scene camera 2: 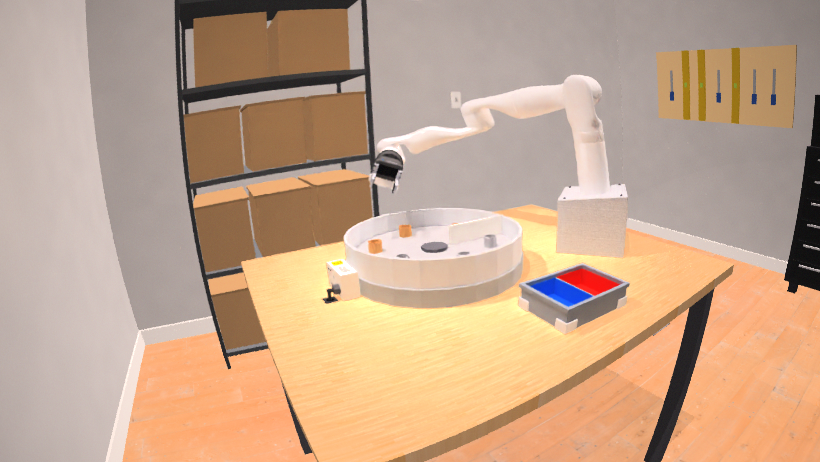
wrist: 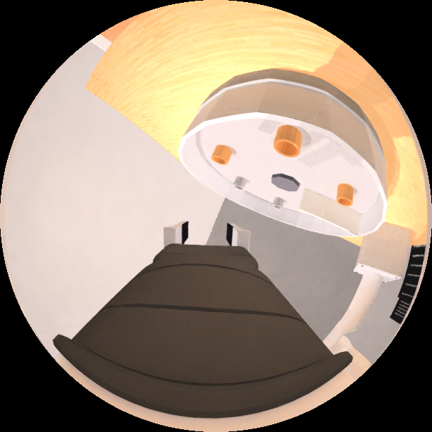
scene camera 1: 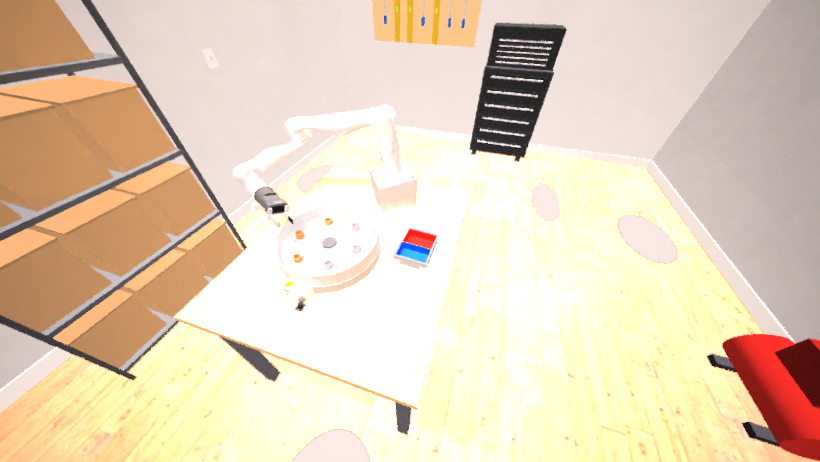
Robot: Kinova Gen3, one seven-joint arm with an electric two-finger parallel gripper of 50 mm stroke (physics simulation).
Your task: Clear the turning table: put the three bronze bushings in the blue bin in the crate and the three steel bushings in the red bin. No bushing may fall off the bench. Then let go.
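Seen in the pictures: gripper, fingertip midpoint: [scene camera 2: 383,186] [scene camera 1: 286,223]; arm's base, origin of the base link: [scene camera 2: 594,191] [scene camera 1: 393,174].
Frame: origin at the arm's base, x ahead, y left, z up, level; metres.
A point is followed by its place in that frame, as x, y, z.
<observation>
Three bronze bushings, orange, stand on the round white turning table [scene camera 1: 367,269] {0.526, -0.017, -0.126} [scene camera 2: 436,272] {0.560, -0.044, -0.081} [wrist: 280,95]: one bushing [scene camera 1: 328,220] {0.295, -0.259, -0.094}, another [scene camera 1: 298,234] {0.402, -0.357, -0.096} and a third [scene camera 1: 297,258] {0.547, -0.288, -0.078}. Three steel bushings, grey, stand there too: one [scene camera 1: 355,227] {0.338, -0.115, -0.080} [scene camera 2: 490,241] {0.336, -0.109, -0.086}, another [scene camera 1: 356,249] {0.469, -0.072, -0.077} and a third [scene camera 1: 328,264] {0.544, -0.167, -0.099}. The table's rim partly hides some in scene camera 2. The grey crate [scene camera 2: 596,310] {0.398, 0.234, -0.137} holds a blue bin [scene camera 1: 413,252] {0.388, 0.155, -0.150} [scene camera 2: 559,292] {0.369, 0.123, -0.140} and a red bin [scene camera 1: 420,238] {0.297, 0.177, -0.148} [scene camera 2: 589,281] {0.286, 0.152, -0.136}, both empty. My gripper [scene camera 1: 284,220] {0.479, -0.328, 0.043} [scene camera 2: 384,184] {0.479, -0.328, 0.043} [wrist: 207,230] is open and empty, above the turning table's far-left side, tilted.
A low white plate [scene camera 2: 475,229] {0.313, -0.182, -0.076} [wrist: 330,210] stands across part of the turning table. A small white box [scene camera 2: 343,282] {0.681, -0.201, -0.114} with a yellow label and a black knob sits against its rim. The arm's base block [scene camera 1: 394,189] {0.094, 0.021, -0.027} [scene camera 2: 592,223] {0.084, 0.040, -0.067} stands behind the crate. A shelf rack with cartons stands beyond the bench.
</observation>
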